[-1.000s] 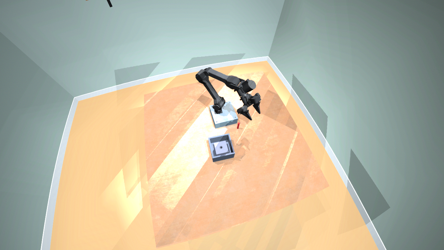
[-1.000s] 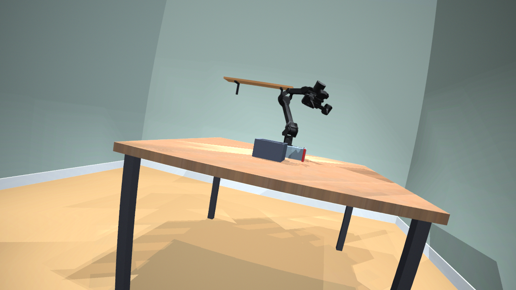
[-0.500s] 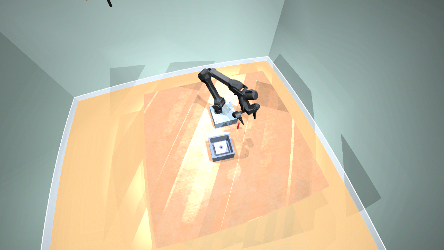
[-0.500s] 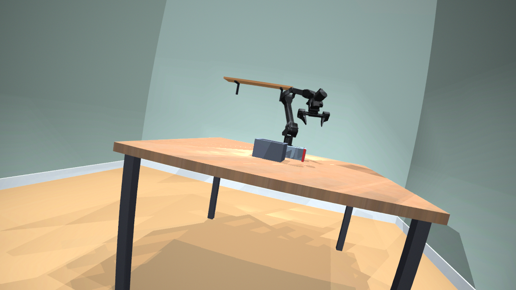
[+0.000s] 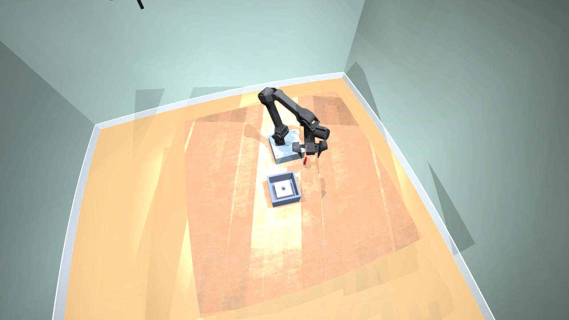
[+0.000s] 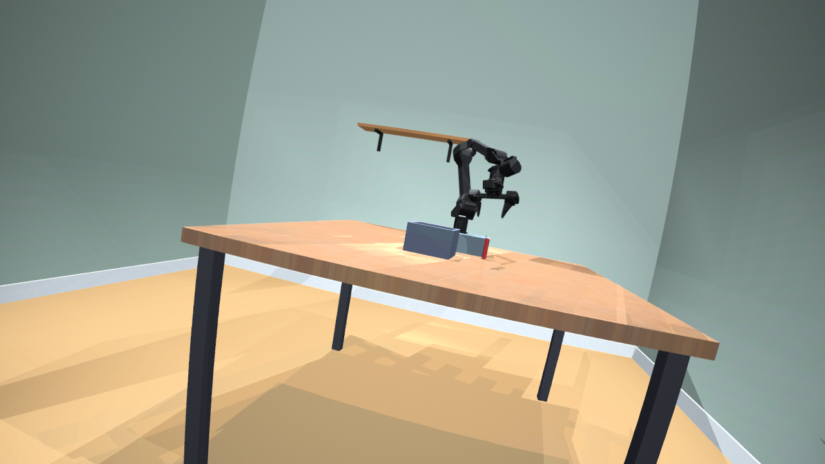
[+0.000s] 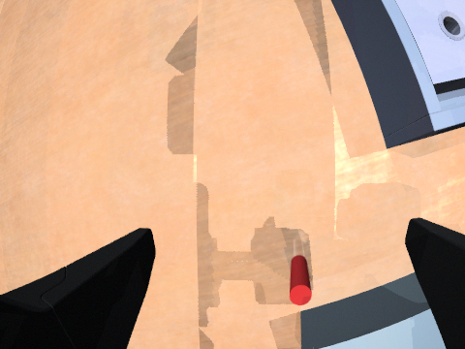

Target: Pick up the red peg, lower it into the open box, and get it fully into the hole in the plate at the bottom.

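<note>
Now: the red peg 12 cm below my gripper tip and 5 cm behind it. Also, from my gripper tip: plate (17 cm to the right, 12 cm below, 12 cm ahead); grey box (17 cm to the right, 14 cm below, 12 cm ahead).
</note>
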